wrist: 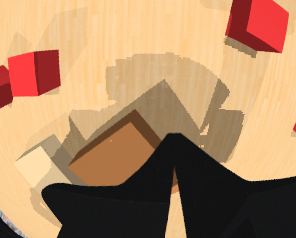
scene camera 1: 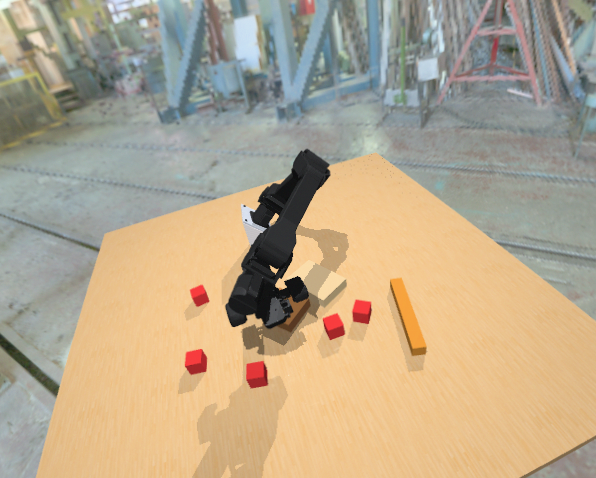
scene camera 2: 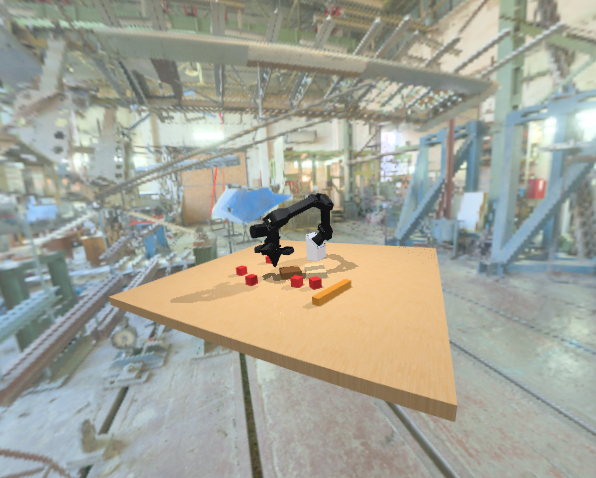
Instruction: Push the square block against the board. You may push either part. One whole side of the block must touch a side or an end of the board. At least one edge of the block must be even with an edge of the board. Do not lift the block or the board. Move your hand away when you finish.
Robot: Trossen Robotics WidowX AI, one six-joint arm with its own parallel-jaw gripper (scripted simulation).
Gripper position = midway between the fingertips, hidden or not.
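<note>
Tan block [scene camera 1: 323, 285], [wrist: 46, 162]. Brown block [wrist: 120, 151]. Orange board [scene camera 1: 411, 327]; out of frame in the wrist view. Gripper [scene camera 1: 274, 323], [wrist: 173, 139], shut, holding nothing.
</note>
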